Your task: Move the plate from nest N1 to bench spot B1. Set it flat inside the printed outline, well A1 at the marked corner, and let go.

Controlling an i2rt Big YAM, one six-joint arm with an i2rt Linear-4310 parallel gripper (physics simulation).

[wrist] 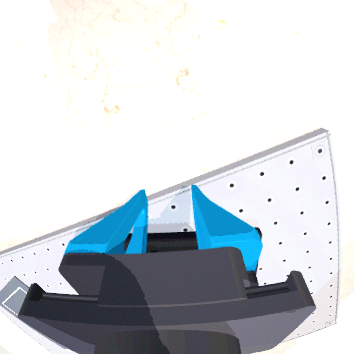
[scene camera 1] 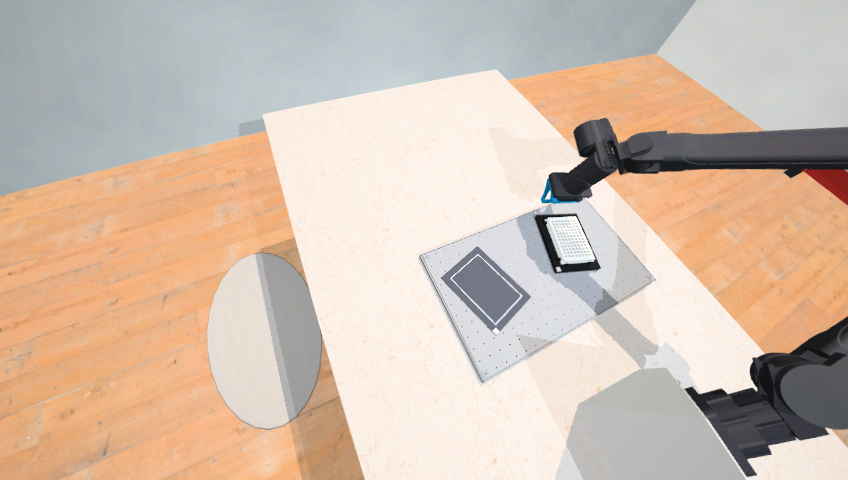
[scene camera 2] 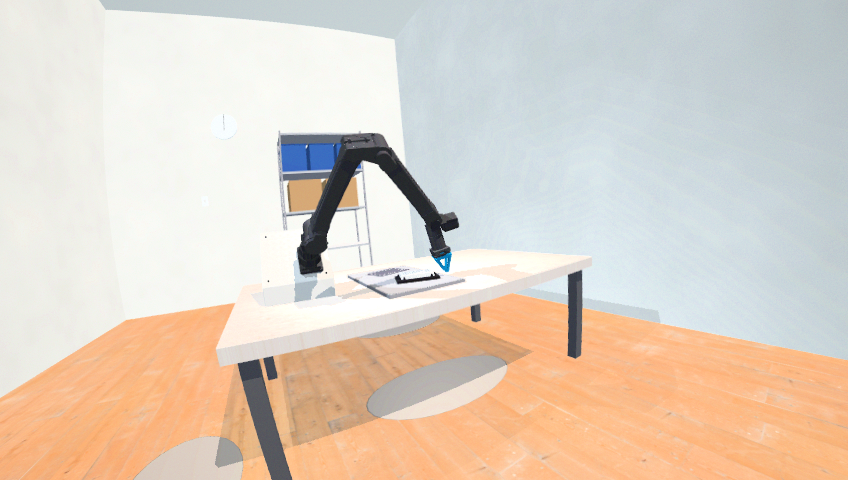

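Pixels of known places: gripper, fingertip midpoint: (wrist: 168, 193) (scene camera 1: 547, 201) (scene camera 2: 446, 271); arm's base, origin of the base link: (scene camera 1: 709, 427) (scene camera 2: 309, 260).
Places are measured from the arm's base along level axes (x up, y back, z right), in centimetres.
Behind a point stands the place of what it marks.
Note:
The white well plate (scene camera 1: 570, 239) @(x -9.7, y -38.6, z 7.3 cm) sits in the black nest N1 (scene camera 1: 577, 267) @(x -10.9, y -31.8, z 5.3 cm) (scene camera 2: 417, 278) @(x -10.9, y -37.0, z 12.9 cm) (wrist: 172, 242) @(x -10.9, y -46.9, z 8.1 cm), on the right part of the perforated board (scene camera 1: 452, 327) (wrist: 312, 200). Bench spot B1 is a dark patch (scene camera 1: 486, 289) @(x -11.9, y -34.8, z -18.4 cm) (wrist: 16, 283) @(x -11.9, y -44.1, z -16.2 cm) with a white printed outline and a white corner marker (scene camera 1: 495, 331) @(x -11.9, y -25.9, z -20.8 cm). My gripper (scene camera 1: 552, 200) @(x -10.9, y -51.3, z 9.5 cm) (scene camera 2: 446, 270) @(x -10.9, y -51.3, z 9.5 cm) (wrist: 168, 193) @(x -10.9, y -51.3, z 9.5 cm) has blue fingers, partly open with nothing between them. It hangs above the board's far edge, beyond the nest and apart from the plate. In the wrist view the gripper body hides the plate and most of the nest.
The board lies on a pale table (scene camera 1: 368, 208) @(x -13.4, y -65.5, z -37.5 cm) (scene camera 2: 535, 261) @(x -13.4, y -95.9, z 15.2 cm). A grey box-like block (scene camera 1: 648, 422) @(x 2.5, y -5.9, z -11.1 cm) stands near the arm's base. A shelf unit with blue and brown boxes (scene camera 2: 304, 195) stands behind the table. A round grey disc (scene camera 1: 243, 339) shows beside the table.

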